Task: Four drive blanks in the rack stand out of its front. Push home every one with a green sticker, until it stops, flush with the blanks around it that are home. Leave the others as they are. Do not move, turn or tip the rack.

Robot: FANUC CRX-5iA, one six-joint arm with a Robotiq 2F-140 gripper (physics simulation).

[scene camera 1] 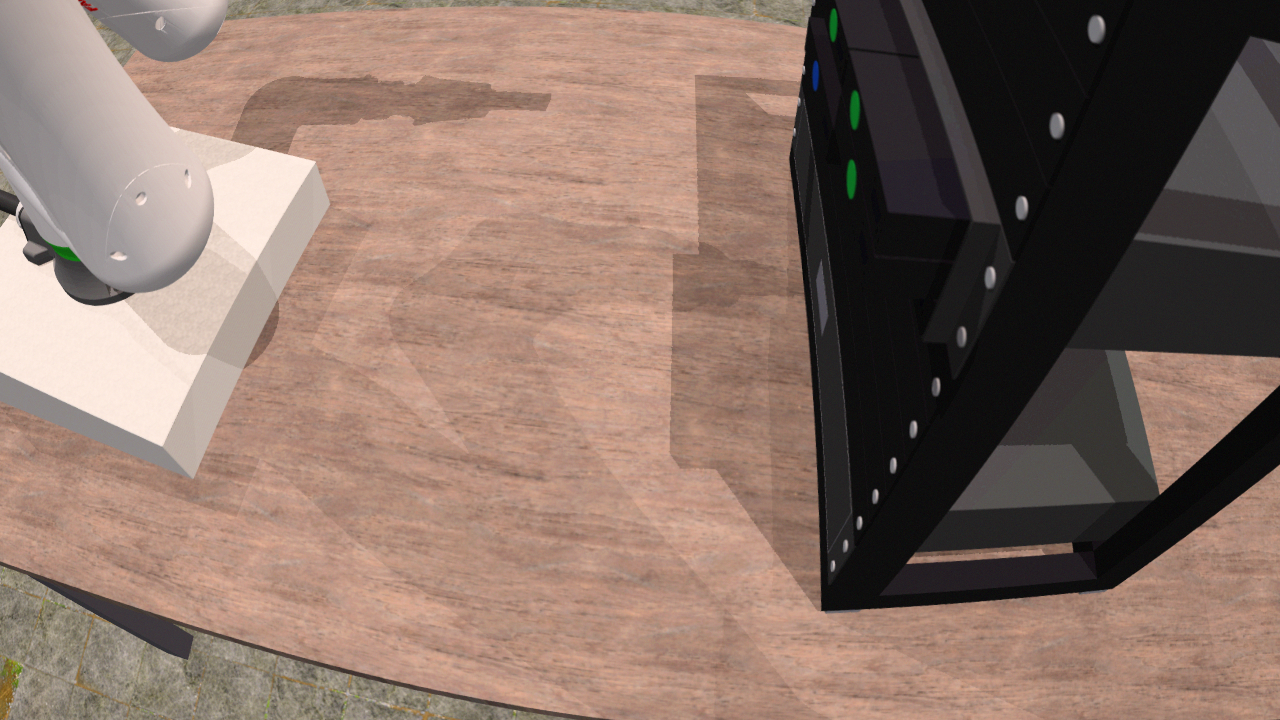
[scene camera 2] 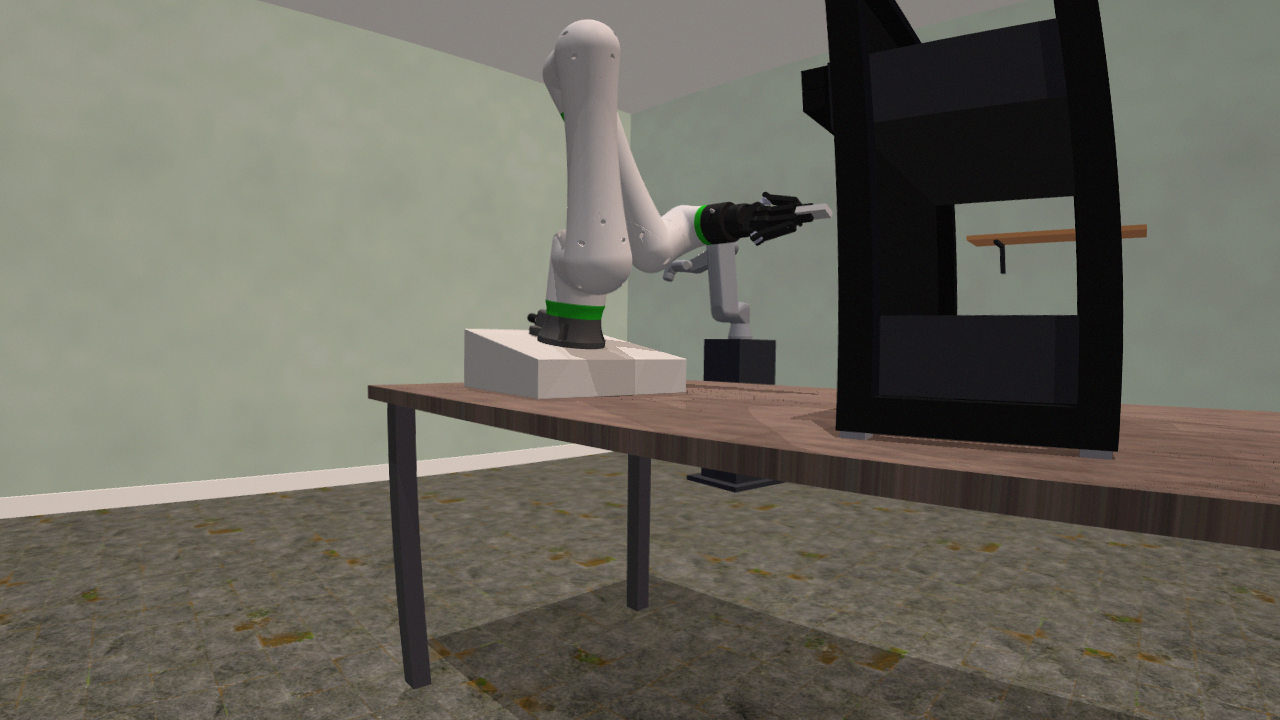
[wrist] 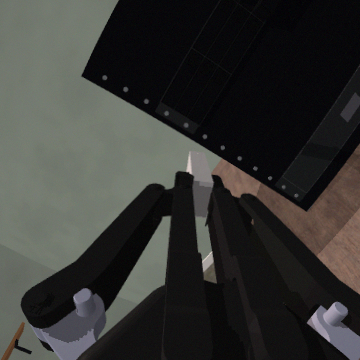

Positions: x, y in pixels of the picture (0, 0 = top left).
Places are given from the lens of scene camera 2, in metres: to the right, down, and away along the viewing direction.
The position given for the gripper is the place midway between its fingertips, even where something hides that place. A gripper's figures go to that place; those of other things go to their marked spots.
gripper point(scene camera 2: 828, 210): 0.38, -0.30, 1.17
black rack point(scene camera 2: 1023, 112): 0.42, -0.27, 0.56
